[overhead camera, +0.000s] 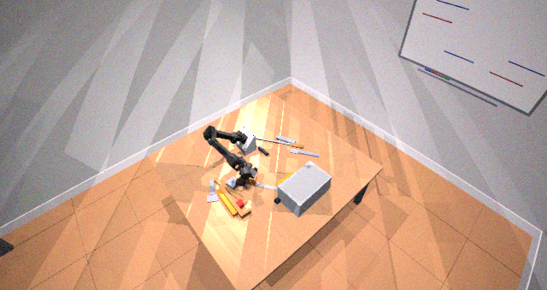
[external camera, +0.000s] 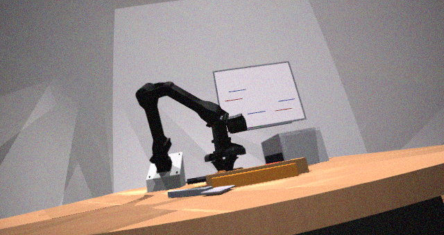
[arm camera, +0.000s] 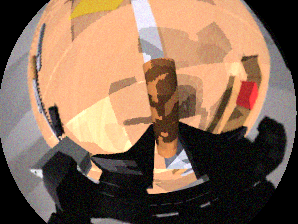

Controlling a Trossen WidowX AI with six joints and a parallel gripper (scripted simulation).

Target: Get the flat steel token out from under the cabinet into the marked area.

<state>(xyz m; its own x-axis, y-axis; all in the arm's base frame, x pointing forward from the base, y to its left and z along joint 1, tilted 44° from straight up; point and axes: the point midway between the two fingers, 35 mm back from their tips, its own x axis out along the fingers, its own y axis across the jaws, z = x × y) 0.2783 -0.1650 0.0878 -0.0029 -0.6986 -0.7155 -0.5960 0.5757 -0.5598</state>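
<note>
My gripper tip is 3 cm past the grey block, 8 cm to the left of it and 1 cm below it. The rest, counted from my gripper tip: orange bar 7 cm ahead, 19 cm to the right; then thin wooden stick 12 cm to the right; then red block 14 cm ahead, 13 cm to the right, 1 cm above.
</note>
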